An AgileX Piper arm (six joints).
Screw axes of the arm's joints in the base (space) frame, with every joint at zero. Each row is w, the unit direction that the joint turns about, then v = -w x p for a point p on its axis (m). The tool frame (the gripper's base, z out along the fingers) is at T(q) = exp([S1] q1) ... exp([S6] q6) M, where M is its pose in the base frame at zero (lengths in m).
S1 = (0, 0, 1, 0.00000, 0.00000, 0.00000)
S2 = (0, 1, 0, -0.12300, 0.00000, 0.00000)
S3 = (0, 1, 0, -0.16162, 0.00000, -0.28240)
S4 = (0.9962, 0, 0.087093, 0.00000, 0.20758, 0.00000)
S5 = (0, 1, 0, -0.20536, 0.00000, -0.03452)
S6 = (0.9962, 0, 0.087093, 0.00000, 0.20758, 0.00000)
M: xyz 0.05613 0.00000 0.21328 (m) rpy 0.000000 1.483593 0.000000 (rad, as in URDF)
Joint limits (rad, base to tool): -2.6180..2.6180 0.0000..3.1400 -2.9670..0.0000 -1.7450..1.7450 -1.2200..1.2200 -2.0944..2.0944
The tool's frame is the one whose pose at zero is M.
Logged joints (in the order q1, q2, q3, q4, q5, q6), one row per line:
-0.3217, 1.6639, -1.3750, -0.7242, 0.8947, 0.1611
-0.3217, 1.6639, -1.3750, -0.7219, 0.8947, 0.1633
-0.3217, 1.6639, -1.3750, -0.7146, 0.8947, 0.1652
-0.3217, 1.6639, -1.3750, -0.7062, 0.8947, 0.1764
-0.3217, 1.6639, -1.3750, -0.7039, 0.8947, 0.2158
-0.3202, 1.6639, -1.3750, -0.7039, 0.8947, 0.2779
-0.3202, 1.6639, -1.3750, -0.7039, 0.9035, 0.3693
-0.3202, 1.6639, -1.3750, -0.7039, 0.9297, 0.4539
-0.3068, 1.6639, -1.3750, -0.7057, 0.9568, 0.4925
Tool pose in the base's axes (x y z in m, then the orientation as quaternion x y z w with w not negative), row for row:
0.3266, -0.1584, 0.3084, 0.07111, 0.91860, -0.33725, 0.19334
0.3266, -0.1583, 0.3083, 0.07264, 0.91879, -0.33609, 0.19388
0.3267, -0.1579, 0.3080, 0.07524, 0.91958, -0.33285, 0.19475
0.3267, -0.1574, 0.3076, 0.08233, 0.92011, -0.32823, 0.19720
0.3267, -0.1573, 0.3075, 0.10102, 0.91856, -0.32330, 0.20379
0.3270, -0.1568, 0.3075, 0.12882, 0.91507, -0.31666, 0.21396
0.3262, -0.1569, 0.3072, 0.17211, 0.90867, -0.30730, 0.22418
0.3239, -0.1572, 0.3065, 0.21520, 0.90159, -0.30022, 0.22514
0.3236, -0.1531, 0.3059, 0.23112, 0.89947, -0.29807, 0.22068
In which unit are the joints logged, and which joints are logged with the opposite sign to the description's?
The joints are logged in radians. Opposite sign: none.
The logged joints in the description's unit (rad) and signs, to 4 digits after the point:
-0.3217, 1.6639, -1.3750, -0.7242, 0.8947, 0.1611
-0.3217, 1.6639, -1.3750, -0.7219, 0.8947, 0.1633
-0.3217, 1.6639, -1.3750, -0.7146, 0.8947, 0.1652
-0.3217, 1.6639, -1.3750, -0.7062, 0.8947, 0.1764
-0.3217, 1.6639, -1.3750, -0.7039, 0.8947, 0.2158
-0.3202, 1.6639, -1.3750, -0.7039, 0.8947, 0.2779
-0.3202, 1.6639, -1.3750, -0.7039, 0.9035, 0.3693
-0.3202, 1.6639, -1.3750, -0.7039, 0.9297, 0.4539
-0.3068, 1.6639, -1.3750, -0.7057, 0.9568, 0.4925

